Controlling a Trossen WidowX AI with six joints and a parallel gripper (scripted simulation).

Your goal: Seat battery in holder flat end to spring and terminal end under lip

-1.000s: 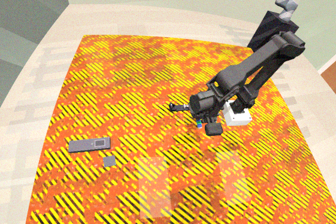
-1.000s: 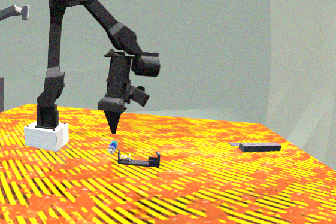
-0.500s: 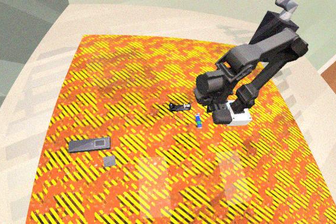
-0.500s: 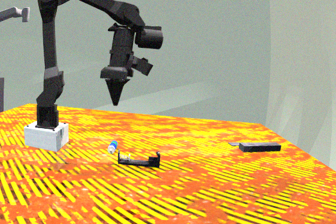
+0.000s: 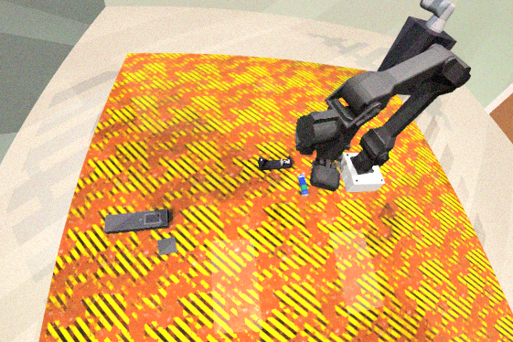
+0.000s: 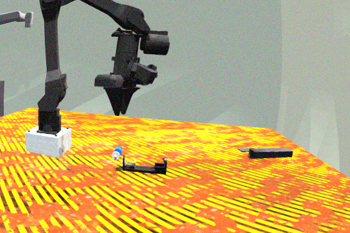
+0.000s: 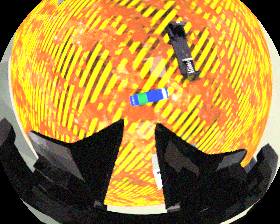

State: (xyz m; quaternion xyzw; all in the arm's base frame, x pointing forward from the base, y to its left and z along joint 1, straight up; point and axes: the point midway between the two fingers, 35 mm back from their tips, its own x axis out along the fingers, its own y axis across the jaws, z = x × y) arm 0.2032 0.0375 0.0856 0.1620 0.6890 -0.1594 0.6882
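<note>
Now: gripper tip 90 mm above the battery and 10 mm to the left of it. From my gripper tip the other things lie so: dark square plate (390 mm ahead, 100 mm to the left, 100 mm below).
</note>
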